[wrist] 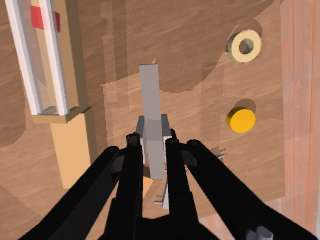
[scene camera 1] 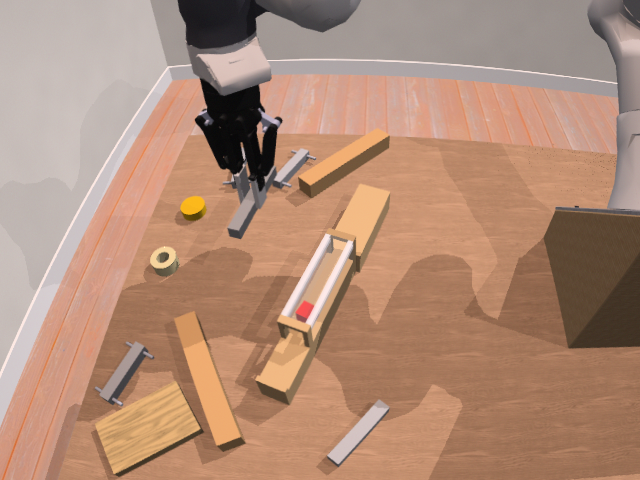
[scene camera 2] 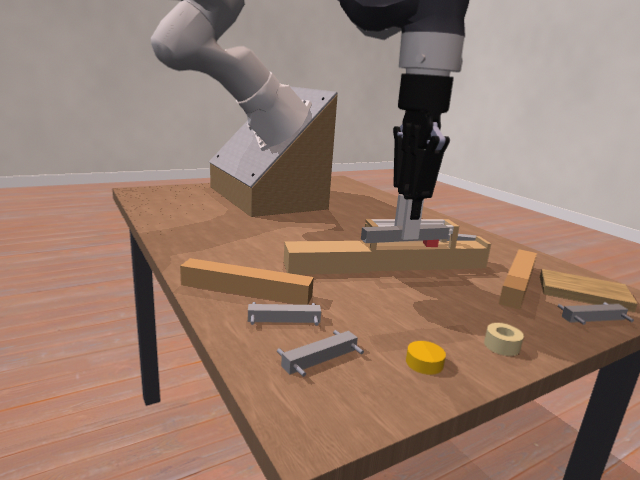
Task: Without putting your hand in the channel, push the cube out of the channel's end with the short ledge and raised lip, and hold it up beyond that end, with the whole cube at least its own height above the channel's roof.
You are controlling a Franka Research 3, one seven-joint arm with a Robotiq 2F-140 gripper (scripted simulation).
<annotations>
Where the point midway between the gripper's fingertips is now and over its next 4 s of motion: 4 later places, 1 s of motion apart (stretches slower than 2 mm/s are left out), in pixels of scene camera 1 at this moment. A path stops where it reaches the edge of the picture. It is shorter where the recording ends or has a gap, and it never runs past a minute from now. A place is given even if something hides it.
My gripper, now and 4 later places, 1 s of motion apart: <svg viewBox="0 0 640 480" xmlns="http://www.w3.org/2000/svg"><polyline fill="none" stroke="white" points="253,201 365,194 363,212 353,226 346,239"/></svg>
</annotations>
